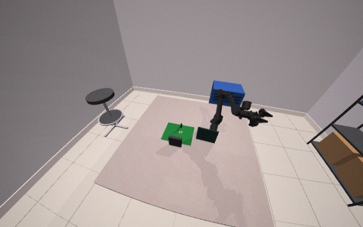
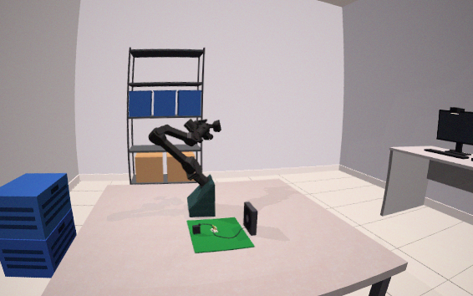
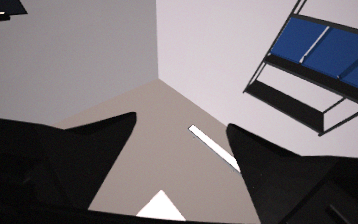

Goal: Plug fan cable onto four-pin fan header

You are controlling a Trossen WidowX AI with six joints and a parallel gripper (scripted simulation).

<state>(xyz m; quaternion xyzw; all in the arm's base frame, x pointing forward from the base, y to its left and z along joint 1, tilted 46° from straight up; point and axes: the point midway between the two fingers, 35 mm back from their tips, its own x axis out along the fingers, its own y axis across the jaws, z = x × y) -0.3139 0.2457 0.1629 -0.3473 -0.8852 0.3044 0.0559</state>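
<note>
My gripper tip is 66 cm short of the dark fan plug, 43 cm above it and 13 cm to the left of it. From my gripper tip the other things lie so: white fan header (64 cm ahead, 45 cm below, 5 cm to the right); then green board (66 cm ahead, 47 cm below, 4 cm to the right); then black fan (64 cm ahead, 39 cm below, 10 cm to the left).
</note>
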